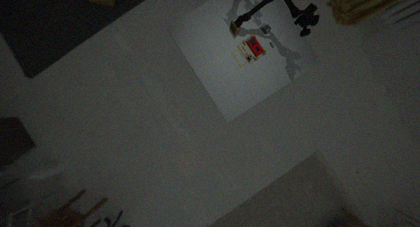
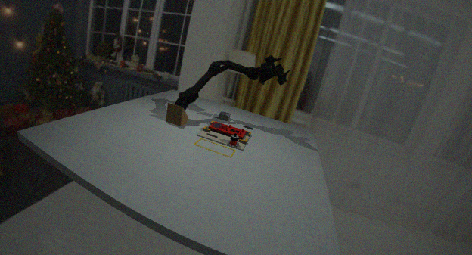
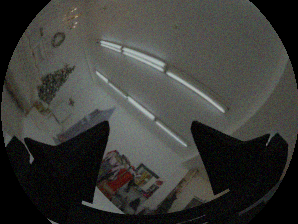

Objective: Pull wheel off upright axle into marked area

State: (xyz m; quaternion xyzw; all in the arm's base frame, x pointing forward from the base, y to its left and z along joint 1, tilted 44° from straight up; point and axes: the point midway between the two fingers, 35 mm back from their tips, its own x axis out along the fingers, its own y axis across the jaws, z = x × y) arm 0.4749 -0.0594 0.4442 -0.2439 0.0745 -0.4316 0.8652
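Right now the wheel is 410 mm below my gripper tip, 290 mm to the right of it and 130 mm behind it.
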